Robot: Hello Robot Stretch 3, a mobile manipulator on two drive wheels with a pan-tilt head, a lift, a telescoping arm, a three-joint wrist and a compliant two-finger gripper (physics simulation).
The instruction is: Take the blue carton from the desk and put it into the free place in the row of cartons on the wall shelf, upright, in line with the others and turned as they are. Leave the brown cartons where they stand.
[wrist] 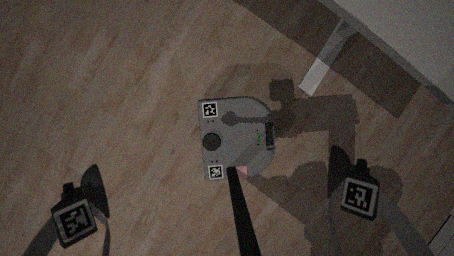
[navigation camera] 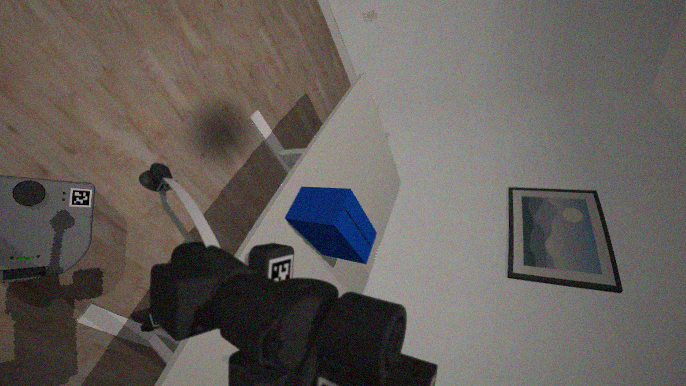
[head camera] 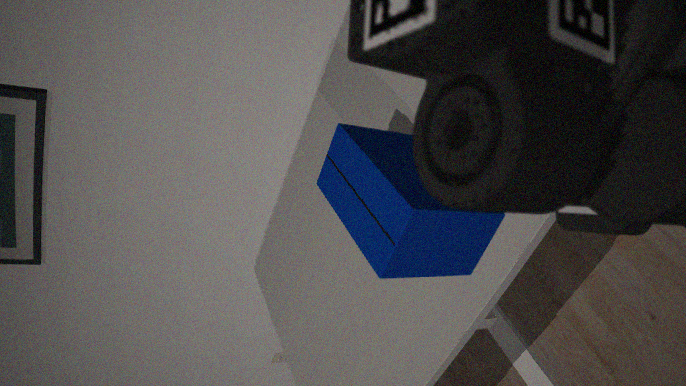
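Where they show: gripper, fingertip midpoint: (navigation camera: 145,245); robot's base, origin of the base link: (navigation camera: 30,192).
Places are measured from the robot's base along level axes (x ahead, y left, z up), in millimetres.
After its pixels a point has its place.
Observation:
The blue carton (head camera: 400,200) {x -12, y -570, z 900 mm} (navigation camera: 325,220) {x 7, y -548, z 866 mm} stands on the white desk (head camera: 340,310) {x 238, y -1008, z 720 mm} (navigation camera: 357,135) {x 357, y -945, z 720 mm}, with a thin dark line across one face. My gripper (navigation camera: 150,248) {x -22, y -126, z 872 mm} (wrist: 218,174) {x -22, y -126, z 872 mm} is wide open and empty. In the wrist view its two fingers stand far apart above the floor and my base. In the navigation view it is to the lower left of the carton, past the desk's front edge, and does not touch it. In the head view the dark wrist hides part of the carton. The wall shelf and the brown cartons do not show.
My base (navigation camera: 45,225) {x -93, y -44, z 160 mm} (wrist: 235,135) stands on the wooden floor beside the desk. Desk legs (navigation camera: 262,127) (wrist: 315,77) show under its front edge. A framed picture (head camera: 37,175) {x -32, y -1414, z 1379 mm} (navigation camera: 562,235) {x -20, y -1424, z 1611 mm} hangs on the wall behind the desk. A dark bar (wrist: 242,215) crosses the lower wrist view.

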